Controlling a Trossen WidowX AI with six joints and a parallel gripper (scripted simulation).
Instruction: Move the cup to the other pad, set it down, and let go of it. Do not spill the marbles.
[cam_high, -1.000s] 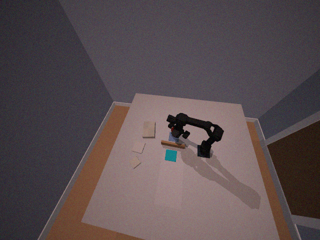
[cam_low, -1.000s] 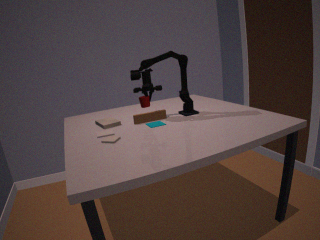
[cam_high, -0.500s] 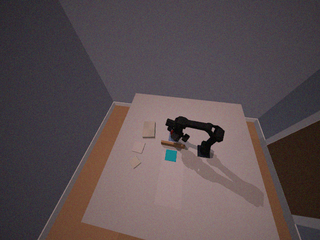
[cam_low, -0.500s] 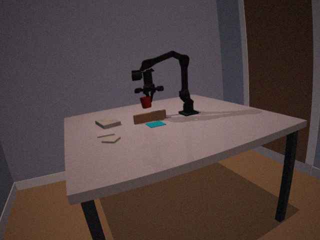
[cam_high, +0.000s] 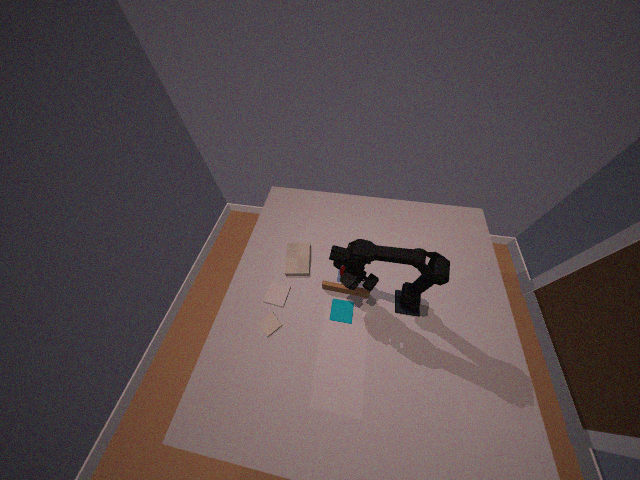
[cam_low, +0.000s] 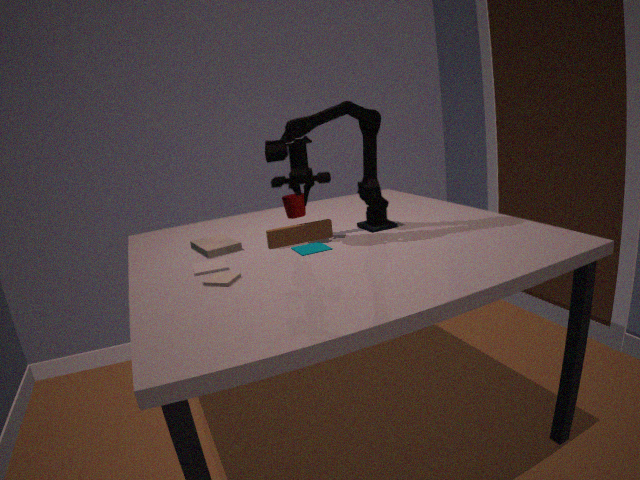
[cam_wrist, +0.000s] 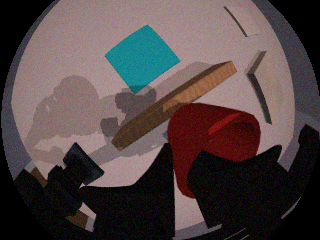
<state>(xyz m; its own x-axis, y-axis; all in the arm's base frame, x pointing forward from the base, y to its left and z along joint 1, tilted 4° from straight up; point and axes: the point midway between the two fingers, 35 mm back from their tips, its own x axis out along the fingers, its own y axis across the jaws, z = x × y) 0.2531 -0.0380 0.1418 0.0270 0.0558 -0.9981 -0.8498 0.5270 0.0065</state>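
My gripper tip is 40 mm short of the teal pad, 110 mm to the right of it and 120 mm above it. Also, from my gripper tip: wooden bar (30 mm ahead, 10 mm to the left, 100 mm below); pale blue pad (20 mm ahead, 80 mm to the right, 120 mm below); red cup (30 mm ahead, 20 mm to the right).
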